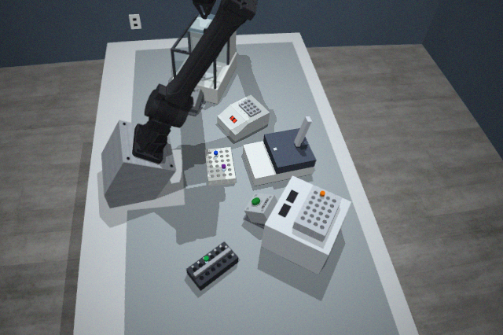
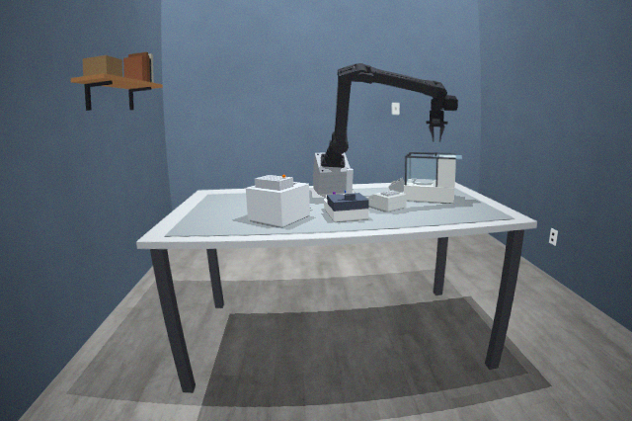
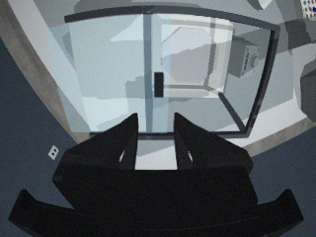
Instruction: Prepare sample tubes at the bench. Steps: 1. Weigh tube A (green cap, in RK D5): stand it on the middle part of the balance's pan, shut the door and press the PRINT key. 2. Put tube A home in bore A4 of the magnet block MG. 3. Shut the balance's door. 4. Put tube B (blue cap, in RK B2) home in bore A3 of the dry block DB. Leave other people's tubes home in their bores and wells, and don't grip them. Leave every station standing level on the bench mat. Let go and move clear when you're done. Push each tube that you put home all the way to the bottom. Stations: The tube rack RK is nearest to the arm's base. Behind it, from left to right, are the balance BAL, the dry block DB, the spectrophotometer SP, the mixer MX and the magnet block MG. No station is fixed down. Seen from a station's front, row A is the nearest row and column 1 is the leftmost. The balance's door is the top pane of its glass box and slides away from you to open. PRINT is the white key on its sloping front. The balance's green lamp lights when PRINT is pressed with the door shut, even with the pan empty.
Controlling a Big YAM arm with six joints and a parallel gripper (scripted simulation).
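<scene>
Right now the balance door is 10 mm ahead of my hand, 20 mm to the left of it and 70 mm below it. Round my hand: white tube rack (40 mm ahead, 470 mm to the right, 270 mm below); dry block DB (130 mm ahead, 270 mm to the right, 250 mm below); tube B (30 mm ahead, 440 mm to the right, 250 mm below).
</scene>
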